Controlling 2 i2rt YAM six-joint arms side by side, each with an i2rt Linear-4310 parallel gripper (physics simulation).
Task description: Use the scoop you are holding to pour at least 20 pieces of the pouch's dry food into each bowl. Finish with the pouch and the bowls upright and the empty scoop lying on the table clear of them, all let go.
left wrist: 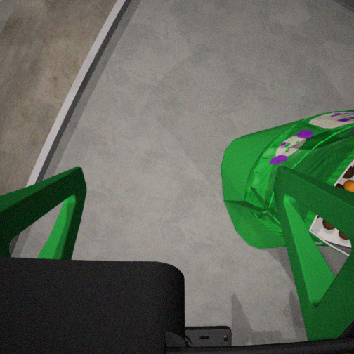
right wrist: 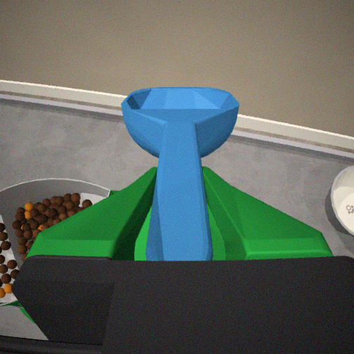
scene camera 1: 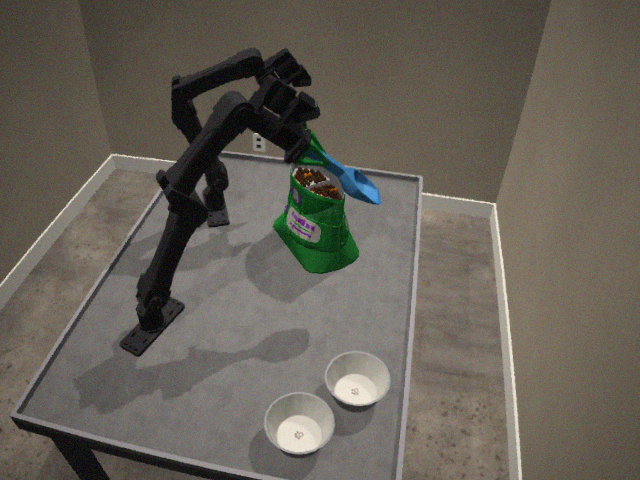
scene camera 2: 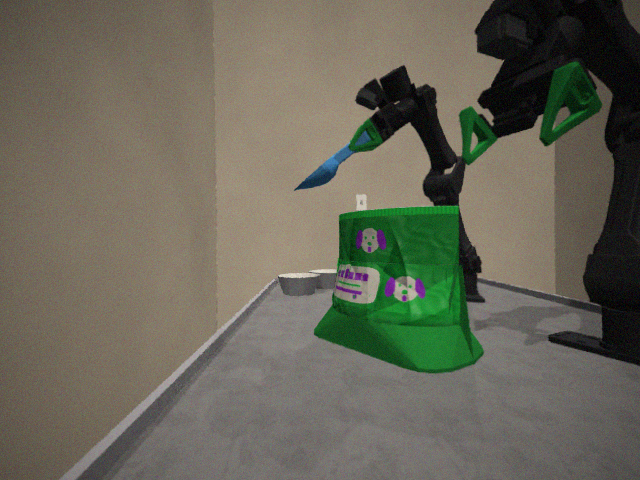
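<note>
My right gripper (scene camera 1: 313, 150) (scene camera 2: 363, 138) (right wrist: 179, 177) is shut on the handle of the blue scoop (scene camera 1: 360, 186) (scene camera 2: 321, 174) (right wrist: 180, 137), holding it in the air above the pouch's rim level. The scoop slopes down toward its tip; no food shows in it, but its floor is hidden. The green pouch (scene camera 1: 330, 224) (scene camera 2: 413, 315) (left wrist: 240, 172) stands upright and open, with brown and orange food (scene camera 1: 310, 176) (right wrist: 55, 207) inside. Two white bowls (scene camera 1: 355, 390) (scene camera 1: 298, 432) (scene camera 2: 298, 284) stand upright and empty. My left gripper (scene camera 2: 506, 153) (left wrist: 179, 177) is open and empty, high beside the pouch.
The grey table (scene camera 1: 222, 304) (scene camera 2: 310, 403) has a raised edge (scene camera 1: 413, 289) (scene camera 2: 170, 384) (left wrist: 75, 90). The bowls stand near its lower right corner in scene camera 1. Both arms reach in from the left there, their grippers close together. A wall (right wrist: 175, 45) stands beyond the table.
</note>
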